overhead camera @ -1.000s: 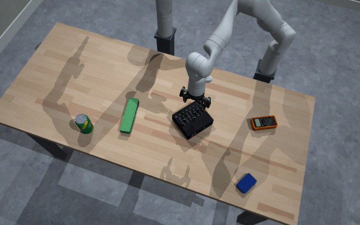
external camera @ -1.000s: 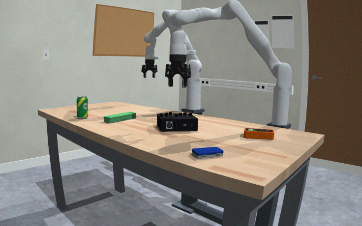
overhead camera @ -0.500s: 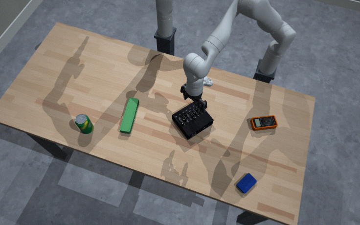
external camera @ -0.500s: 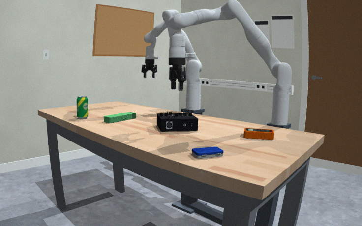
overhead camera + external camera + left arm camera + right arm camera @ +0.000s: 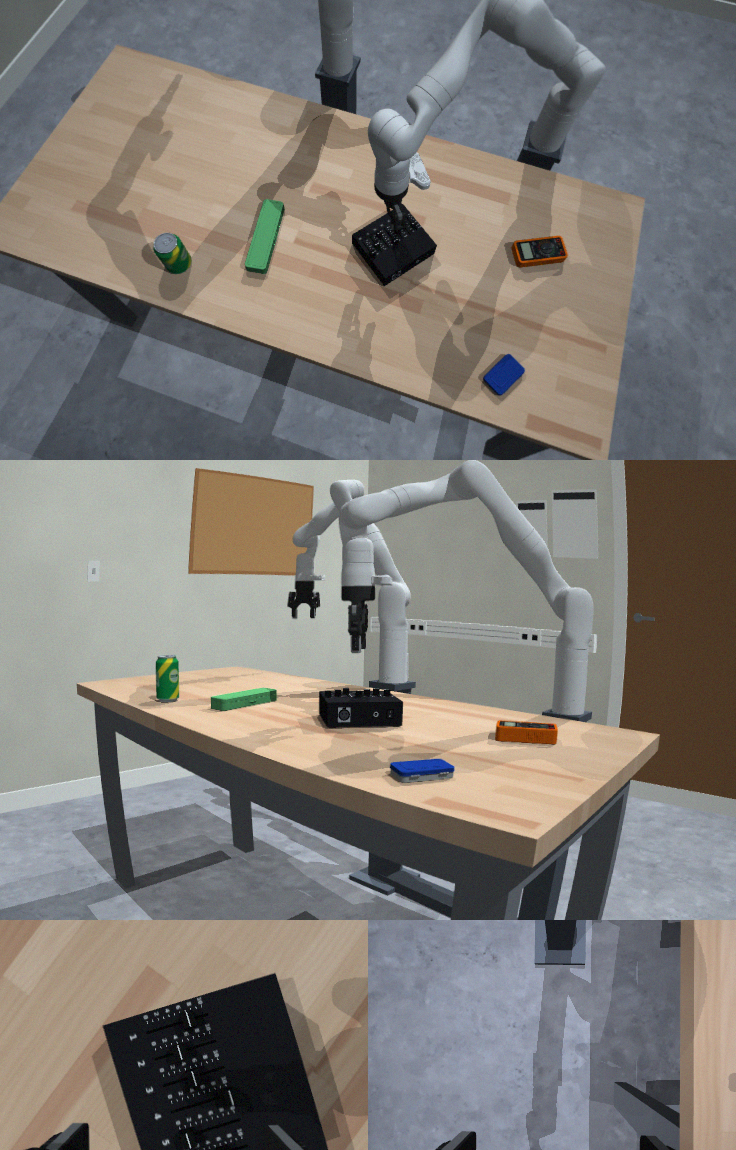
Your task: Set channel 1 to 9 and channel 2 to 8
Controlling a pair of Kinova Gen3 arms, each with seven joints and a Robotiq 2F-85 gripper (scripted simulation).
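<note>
My left hand is 90 mm above the channel 1 fader, 50 mm to the right of it and 40 mm past it. Round my left hand: channel 3 fader: 90 mm below, 20 mm to the left, 10 mm behind; channel 4 fader: 90 mm below, 30 mm to the left, 20 mm ahead; channel 5 fader cap: 90 mm below, 20 mm ahead, 10 mm to the right.
</note>
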